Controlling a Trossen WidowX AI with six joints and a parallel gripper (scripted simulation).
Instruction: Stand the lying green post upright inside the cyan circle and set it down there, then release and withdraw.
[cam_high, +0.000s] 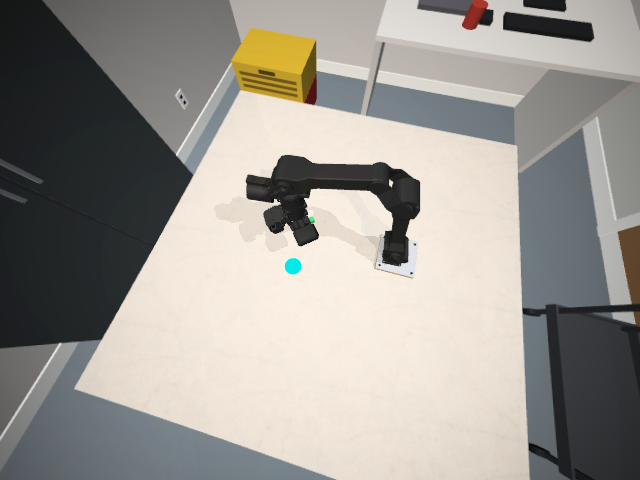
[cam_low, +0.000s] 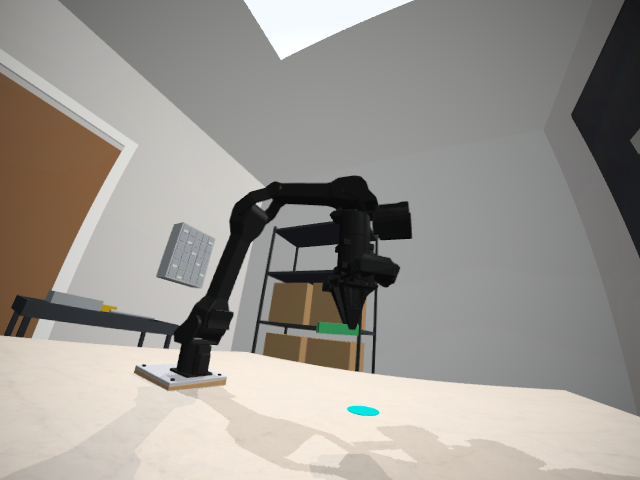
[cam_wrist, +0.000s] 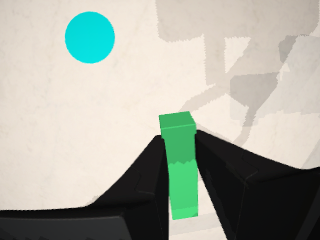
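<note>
Now: the cyan circle 100 mm to the left of my gripper tip and 140 mm below it. The rest, counted from my gripper tip: green post: 20 mm behind, 10 mm to the right.
</note>
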